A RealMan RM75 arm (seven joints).
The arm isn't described. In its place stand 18 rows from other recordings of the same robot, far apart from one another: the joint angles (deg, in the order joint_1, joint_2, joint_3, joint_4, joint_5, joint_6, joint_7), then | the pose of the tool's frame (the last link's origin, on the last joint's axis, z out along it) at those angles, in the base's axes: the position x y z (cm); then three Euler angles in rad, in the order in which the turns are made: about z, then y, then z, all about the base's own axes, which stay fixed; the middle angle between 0 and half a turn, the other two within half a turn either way.
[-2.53 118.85 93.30 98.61 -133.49 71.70 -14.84] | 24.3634, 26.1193, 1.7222, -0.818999, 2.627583, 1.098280
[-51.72 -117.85 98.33 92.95 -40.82 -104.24 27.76] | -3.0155, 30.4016, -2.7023, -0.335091, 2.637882, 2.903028
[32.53 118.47 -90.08 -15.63 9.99 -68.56 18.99] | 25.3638, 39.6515, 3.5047, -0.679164, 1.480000, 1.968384
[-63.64 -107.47 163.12 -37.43 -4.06 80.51 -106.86] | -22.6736, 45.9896, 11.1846, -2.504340, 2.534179, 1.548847
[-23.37 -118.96 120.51 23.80 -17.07 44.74 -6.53] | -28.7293, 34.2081, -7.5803, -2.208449, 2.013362, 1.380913
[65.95 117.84 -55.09 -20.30 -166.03 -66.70 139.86] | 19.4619, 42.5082, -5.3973, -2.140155, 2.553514, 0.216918
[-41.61 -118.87 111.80 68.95 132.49 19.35 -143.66] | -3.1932, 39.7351, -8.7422, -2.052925, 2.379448, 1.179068
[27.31 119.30 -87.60 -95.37 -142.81 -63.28 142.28] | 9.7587, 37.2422, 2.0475, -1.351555, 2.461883, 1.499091
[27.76 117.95 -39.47 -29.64 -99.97 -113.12 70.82] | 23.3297, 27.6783, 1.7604, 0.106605, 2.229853, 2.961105
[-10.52 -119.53 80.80 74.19 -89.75 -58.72 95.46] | -19.5213, 33.1211, 0.8221, -2.325342, 2.398209, 1.008325
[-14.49 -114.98 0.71 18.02 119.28 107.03 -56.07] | -34.7444, 21.3667, 4.3863, -2.843893, 2.024200, 0.915898
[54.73 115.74 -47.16 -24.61 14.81 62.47 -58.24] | 26.5299, 41.7269, -2.1964, -2.024701, 2.580665, 0.409174
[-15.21 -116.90 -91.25 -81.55 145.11 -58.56 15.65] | -24.3520, 34.4639, 0.3164, -2.021140, 2.457427, 2.141501
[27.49 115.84 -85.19 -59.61 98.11 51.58 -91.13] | 15.3138, 38.9478, -1.1198, -0.652754, 2.413463, 2.229030
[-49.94 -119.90 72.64 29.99 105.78 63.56 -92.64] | -15.1041, 39.5305, -8.9277, -2.638380, 2.868111, 0.816458
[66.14 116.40 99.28 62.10 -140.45 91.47 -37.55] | 1.9583, 39.8936, -2.2062, -2.487645, 2.727858, 0.398725
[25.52 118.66 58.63 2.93 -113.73 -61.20 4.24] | 39.9830, 31.9011, 4.2009, -0.718442, 1.362490, 1.302088
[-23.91 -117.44 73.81 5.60 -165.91 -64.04 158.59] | -36.0705, 32.8806, 1.3613, -2.385300, 1.693870, 1.493797
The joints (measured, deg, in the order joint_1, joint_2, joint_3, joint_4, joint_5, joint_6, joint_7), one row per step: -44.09, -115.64, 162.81, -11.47, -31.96, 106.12, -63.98; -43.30, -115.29, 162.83, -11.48, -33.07, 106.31, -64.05; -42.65, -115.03, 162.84, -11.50, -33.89, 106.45, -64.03; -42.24, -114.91, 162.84, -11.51, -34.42, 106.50, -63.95; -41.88, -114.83, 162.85, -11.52, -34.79, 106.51, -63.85; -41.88, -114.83, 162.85, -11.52, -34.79, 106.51, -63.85; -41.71, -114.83, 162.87, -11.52, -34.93, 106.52, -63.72; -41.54, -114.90, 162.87, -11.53, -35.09, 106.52, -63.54; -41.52, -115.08, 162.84, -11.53, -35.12, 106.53, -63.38; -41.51, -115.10, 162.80, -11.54, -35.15, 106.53, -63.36; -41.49, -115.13, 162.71, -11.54, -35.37, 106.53, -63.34; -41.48, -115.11, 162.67, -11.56, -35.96, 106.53, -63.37; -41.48, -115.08, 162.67, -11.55, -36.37, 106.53, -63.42; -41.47, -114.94, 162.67, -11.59, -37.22, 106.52, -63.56; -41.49, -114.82, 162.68, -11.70, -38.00, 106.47, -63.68; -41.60, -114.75, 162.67, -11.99, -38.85, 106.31, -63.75; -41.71, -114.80, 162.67, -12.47, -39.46, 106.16, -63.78; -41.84, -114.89, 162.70, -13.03, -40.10, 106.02, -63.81; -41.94, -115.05, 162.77, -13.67, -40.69, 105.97, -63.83; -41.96, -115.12, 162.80, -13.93, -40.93, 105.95, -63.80
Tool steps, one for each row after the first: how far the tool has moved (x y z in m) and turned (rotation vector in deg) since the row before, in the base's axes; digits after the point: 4 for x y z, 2 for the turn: -0.0046, -0.0005, 0.0044, 0.95, -0.56, 0.96; -0.0039, -0.0007, 0.0034, 0.77, -0.37, 0.74; -0.0023, -0.0005, 0.0018, 0.54, -0.23, 0.46; -0.0021, -0.0006, 0.0012, 0.41, -0.13, 0.39; 0.0000, 0.0000, 0.0000, 0.00, 0.00, 0.00; -0.0009, -0.0005, 0.0002, 0.19, -0.04, 0.12; -0.0007, -0.0006, -0.0002, 0.22, -0.08, 0.12; 0.0005, -0.0005, -0.0011, 0.05, -0.12, -0.05; 0.0000, 0.0000, 0.0000, 0.06, -0.04, 0.03; 0.0001, 0.0003, 0.0003, 0.23, -0.20, 0.10; 0.0002, 0.0009, 0.0013, 0.48, -0.36, 0.19; 0.0002, 0.0007, 0.0009, 0.29, -0.25, 0.12; -0.0001, 0.0016, 0.0026, 0.66, -0.41, 0.30; -0.0002, 0.0017, 0.0025, 0.64, -0.30, 0.29; -0.0001, 0.0023, 0.0026, 0.84, -0.16, 0.33; -0.0003, 0.0018, 0.0018, 0.70, 0.05, 0.29; -0.0002, 0.0018, 0.0018, 0.72, 0.08, 0.28; -0.0003, 0.0013, 0.0015, 0.64, 0.10, 0.22; -0.0002, 0.0004, 0.0006, 0.29, 0.05, 0.09
